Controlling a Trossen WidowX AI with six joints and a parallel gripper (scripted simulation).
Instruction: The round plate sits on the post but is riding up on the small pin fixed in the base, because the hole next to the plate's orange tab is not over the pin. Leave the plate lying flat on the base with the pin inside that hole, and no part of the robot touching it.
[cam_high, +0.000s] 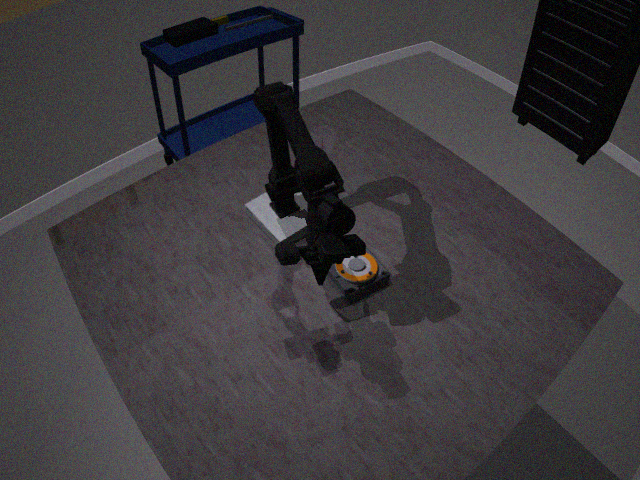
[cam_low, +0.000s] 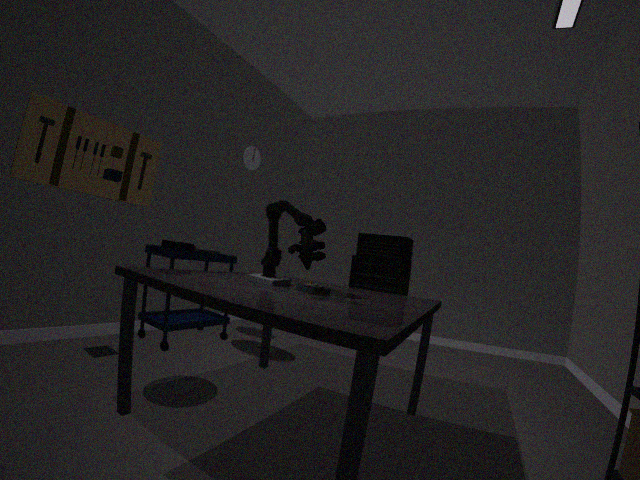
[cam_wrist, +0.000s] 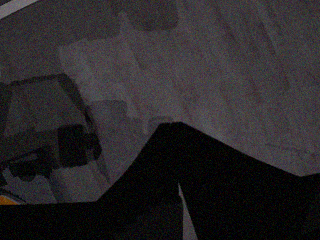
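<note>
Right now the base is 50 mm behind my gripper tip, 140 mm to the left of it and 90 mm below it.
</note>
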